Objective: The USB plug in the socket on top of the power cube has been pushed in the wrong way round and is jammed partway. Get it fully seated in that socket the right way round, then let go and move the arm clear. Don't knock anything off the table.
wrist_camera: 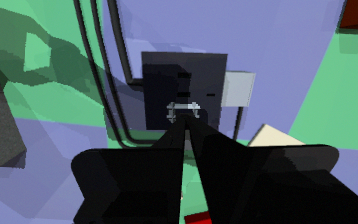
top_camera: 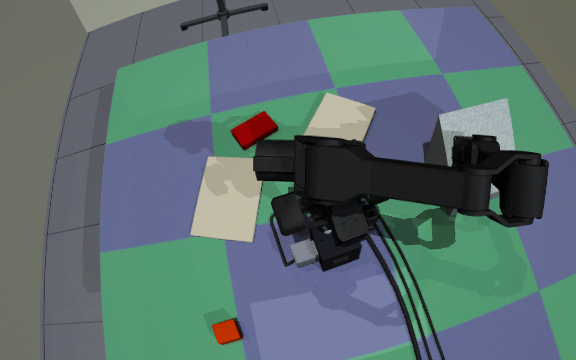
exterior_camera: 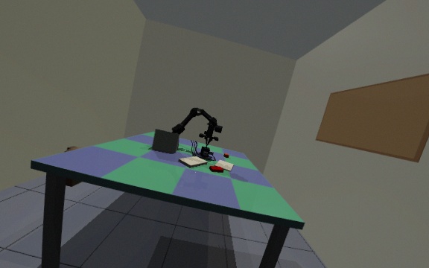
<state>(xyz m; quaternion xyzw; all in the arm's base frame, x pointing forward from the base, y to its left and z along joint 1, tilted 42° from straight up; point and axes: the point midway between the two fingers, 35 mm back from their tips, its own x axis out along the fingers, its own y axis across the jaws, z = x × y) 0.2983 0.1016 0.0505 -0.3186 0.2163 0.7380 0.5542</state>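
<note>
My gripper tip is now 20 mm above the grey USB plug. Round my gripper tip: red block 290 mm to the right, 150 mm ahead, 90 mm below; orange block 220 mm ahead, 180 mm to the left, 90 mm below; metal-framed socket 40 mm below.
</note>
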